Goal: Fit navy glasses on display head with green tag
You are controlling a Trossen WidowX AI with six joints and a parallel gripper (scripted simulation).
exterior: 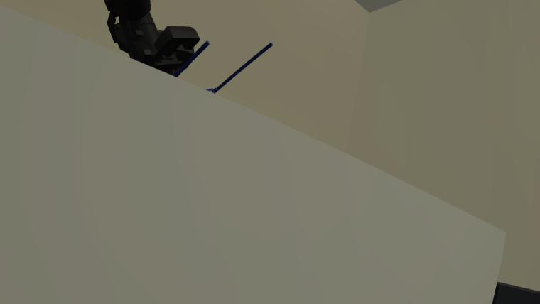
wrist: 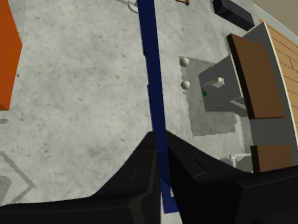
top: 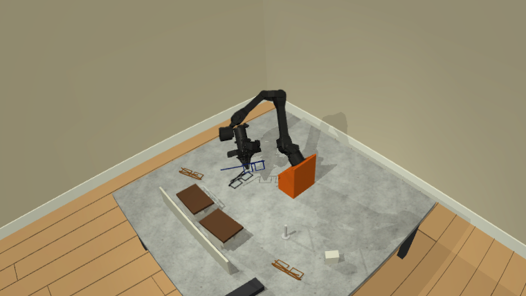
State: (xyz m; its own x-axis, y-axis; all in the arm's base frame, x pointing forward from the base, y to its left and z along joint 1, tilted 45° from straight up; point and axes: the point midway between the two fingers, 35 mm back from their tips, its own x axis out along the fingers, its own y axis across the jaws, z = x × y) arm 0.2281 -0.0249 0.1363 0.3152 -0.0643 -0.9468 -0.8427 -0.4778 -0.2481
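Right now my gripper tip is 240 mm short of the display head, 150 mm to the right of it and 130 mm above it. From my gripper tip the other things lie so: long white panel (380 mm ahead, 130 mm below, 50 mm to the left); cream cube (570 mm to the left, 160 mm below, 30 mm behind); white post (330 mm to the left, 160 mm below, 30 mm ahead).
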